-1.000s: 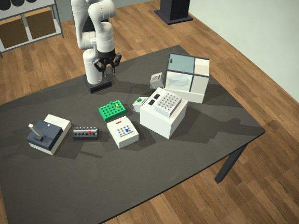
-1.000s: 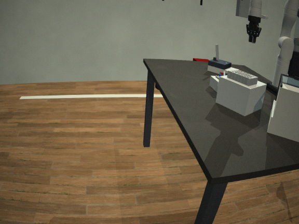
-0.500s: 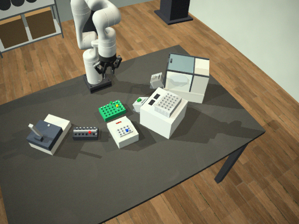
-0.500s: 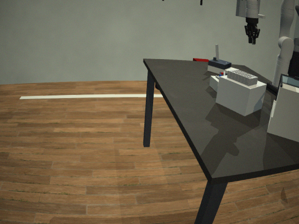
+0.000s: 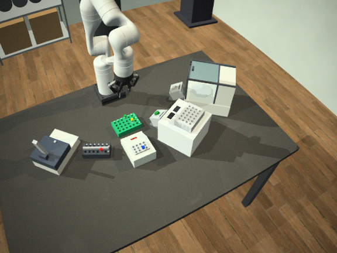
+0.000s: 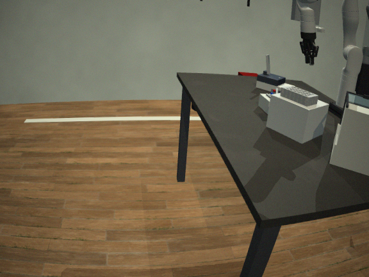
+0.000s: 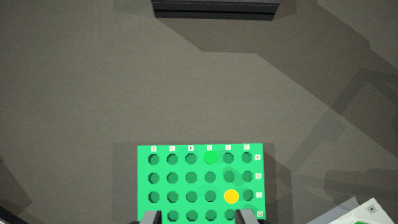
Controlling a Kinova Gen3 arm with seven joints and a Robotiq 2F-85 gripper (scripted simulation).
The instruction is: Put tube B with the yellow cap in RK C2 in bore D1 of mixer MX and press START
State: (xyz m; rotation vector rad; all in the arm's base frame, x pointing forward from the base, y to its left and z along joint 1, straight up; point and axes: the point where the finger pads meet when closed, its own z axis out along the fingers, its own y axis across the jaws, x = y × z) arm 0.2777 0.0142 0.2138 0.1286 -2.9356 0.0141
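Now: the green-capped tube 23 cm below my hand, 5 cm behind it and 1 cm to the left of it. Round my hand: dry block: 23 cm below, 14 cm ahead; green start key: 19 cm below, 15 cm to the left, 1 cm ahead; green rack RK: 24 cm below, 2 cm behind.
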